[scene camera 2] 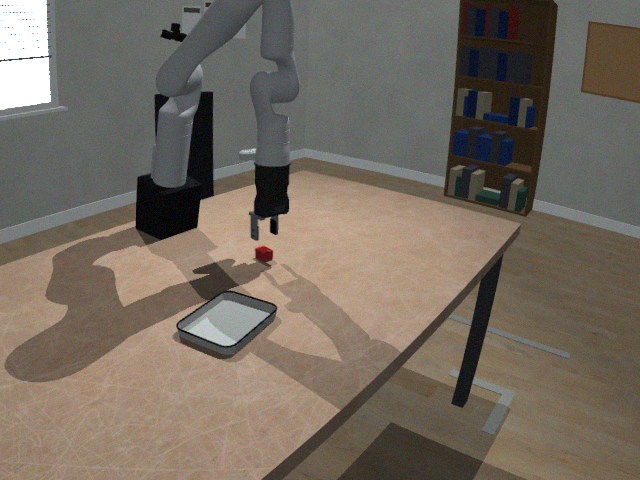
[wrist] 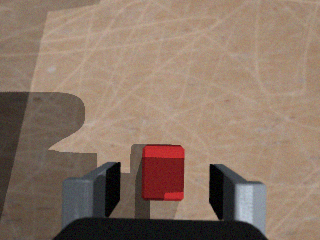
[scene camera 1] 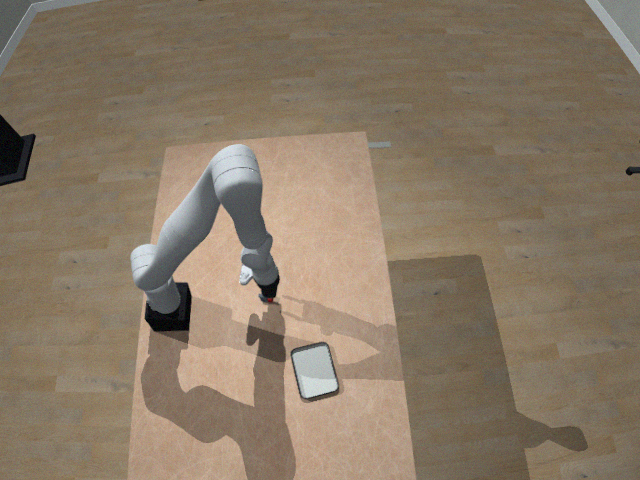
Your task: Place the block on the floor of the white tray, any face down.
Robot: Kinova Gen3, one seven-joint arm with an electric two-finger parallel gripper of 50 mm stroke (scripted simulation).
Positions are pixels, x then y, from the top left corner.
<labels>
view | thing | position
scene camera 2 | my gripper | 264, 236
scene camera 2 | white tray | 226, 318
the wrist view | my gripper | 164, 182
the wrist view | red block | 162, 165
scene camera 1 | white tray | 315, 374
</labels>
